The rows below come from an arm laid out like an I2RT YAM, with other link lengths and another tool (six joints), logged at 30 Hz.
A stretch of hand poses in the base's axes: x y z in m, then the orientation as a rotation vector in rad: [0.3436 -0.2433 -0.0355 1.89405 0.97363 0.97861]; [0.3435 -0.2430 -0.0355 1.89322 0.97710 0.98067]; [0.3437 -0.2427 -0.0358 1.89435 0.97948 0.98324]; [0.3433 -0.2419 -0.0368 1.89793 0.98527 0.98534]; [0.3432 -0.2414 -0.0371 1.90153 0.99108 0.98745]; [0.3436 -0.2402 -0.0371 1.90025 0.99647 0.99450]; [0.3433 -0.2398 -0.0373 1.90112 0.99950 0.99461]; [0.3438 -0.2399 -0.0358 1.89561 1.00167 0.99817]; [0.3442 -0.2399 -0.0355 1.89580 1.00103 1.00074]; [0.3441 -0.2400 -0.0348 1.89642 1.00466 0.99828]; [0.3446 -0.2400 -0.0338 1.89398 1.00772 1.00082]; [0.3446 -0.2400 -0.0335 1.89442 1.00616 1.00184]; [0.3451 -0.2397 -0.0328 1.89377 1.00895 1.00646]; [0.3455 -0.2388 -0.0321 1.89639 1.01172 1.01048]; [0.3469 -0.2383 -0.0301 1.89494 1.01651 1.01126]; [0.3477 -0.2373 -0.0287 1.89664 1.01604 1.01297]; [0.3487 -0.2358 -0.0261 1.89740 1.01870 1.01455]
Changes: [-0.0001 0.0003 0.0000 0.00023 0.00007 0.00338]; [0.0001 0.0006 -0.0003 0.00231 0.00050 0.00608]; [-0.0003 0.0014 -0.0013 0.00576 0.00391 0.01082]; [-0.0004 0.0019 -0.0016 0.00923 0.00733 0.01557]; [0.0000 0.0031 -0.0016 0.01170 0.00568 0.02245]; [-0.0003 0.0035 -0.0018 0.01222 0.00739 0.02457]; [0.0002 0.0034 -0.0003 0.00983 0.00373 0.02799]; [0.0006 0.0034 0.0000 0.01140 0.00238 0.02862]; [0.0005 0.0033 0.0007 0.01032 0.00539 0.03009]; [0.0010 0.0033 0.0017 0.00965 0.00423 0.03349]; [0.0010 0.0033 0.0020 0.01063 0.00333 0.03280]; [0.0015 0.0036 0.0027 0.01246 0.00205 0.03677]; [0.0019 0.0045 0.0034 0.01644 0.00279 0.04024]; [0.0033 0.0050 0.0054 0.01548 0.00371 0.04404]; [0.0041 0.0060 0.0068 0.01771 0.00363 0.04432]; [0.0051 0.0075 0.0094 0.01898 0.00446 0.04680]
